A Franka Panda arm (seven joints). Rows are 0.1 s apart.
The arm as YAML. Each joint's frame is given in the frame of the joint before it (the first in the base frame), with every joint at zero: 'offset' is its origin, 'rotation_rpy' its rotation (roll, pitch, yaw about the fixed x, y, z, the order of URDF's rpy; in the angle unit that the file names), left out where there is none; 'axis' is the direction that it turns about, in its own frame. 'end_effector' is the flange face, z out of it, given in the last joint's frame.
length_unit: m
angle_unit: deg
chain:
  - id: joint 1
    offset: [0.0, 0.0, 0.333]
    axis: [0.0, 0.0, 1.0]
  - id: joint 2
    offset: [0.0, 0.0, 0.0]
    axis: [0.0, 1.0, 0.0]
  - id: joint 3
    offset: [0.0, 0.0, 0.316]
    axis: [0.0, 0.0, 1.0]
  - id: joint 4
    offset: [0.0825, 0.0, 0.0]
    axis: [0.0, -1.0, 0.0]
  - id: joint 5
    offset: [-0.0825, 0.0, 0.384]
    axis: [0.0, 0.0, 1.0]
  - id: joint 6
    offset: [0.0, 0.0, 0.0]
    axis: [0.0, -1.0, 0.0]
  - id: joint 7
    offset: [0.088, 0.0, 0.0]
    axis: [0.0, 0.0, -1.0]
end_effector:
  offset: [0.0, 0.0, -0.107]
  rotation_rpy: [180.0, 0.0, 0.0]
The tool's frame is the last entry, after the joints.
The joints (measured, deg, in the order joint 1, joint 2, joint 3, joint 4, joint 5, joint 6, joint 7), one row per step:
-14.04 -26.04 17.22 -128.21 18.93 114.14 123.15
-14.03 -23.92 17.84 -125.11 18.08 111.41 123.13
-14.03 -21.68 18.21 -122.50 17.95 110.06 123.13
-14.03 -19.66 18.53 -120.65 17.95 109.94 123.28
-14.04 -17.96 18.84 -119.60 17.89 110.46 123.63
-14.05 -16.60 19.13 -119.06 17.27 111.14 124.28
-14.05 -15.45 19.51 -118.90 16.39 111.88 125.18
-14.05 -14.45 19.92 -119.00 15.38 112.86 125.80
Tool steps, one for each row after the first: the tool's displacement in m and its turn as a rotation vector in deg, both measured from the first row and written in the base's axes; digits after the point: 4 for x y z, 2 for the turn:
0.0082 0.0072 0.0055 -0.37 1.72 1.68
0.0185 0.0115 0.0086 0.05 2.65 2.62
0.0287 0.0143 0.0087 0.56 2.94 3.02
0.0376 0.0162 0.0053 0.93 3.12 2.99
0.0445 0.0170 0.0000 0.72 3.36 2.67
0.0499 0.0183 -0.0070 0.20 3.75 2.22
0.0545 0.0197 -0.0147 -0.54 3.94 2.06

